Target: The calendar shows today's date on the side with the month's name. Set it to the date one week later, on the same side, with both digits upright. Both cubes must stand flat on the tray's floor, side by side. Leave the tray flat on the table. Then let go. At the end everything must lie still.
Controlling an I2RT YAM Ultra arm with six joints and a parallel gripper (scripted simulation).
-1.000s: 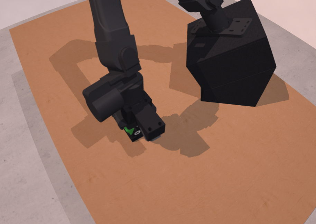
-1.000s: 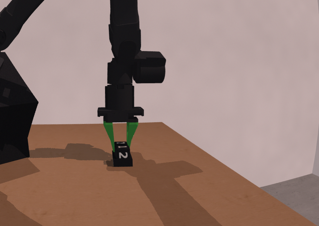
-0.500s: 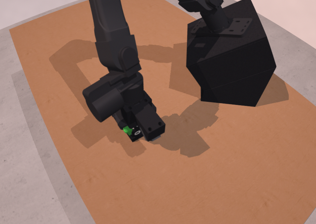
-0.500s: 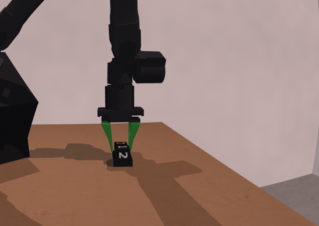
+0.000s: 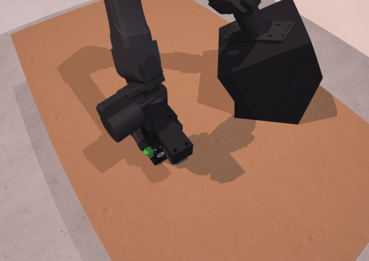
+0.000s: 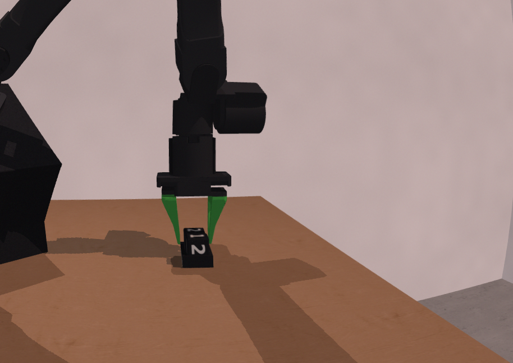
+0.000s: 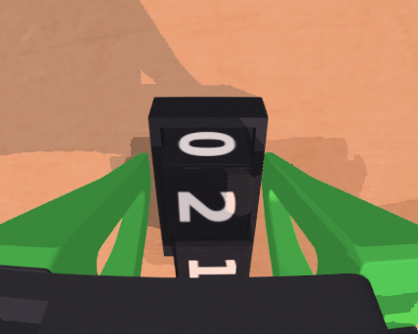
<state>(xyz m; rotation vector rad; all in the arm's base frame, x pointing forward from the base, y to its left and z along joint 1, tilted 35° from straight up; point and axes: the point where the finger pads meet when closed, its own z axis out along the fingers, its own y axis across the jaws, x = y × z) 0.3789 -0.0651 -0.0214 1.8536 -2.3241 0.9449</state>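
Now: the black tray 1 cm behind my hand, 2 cm to the right of it and 2 cm below it.
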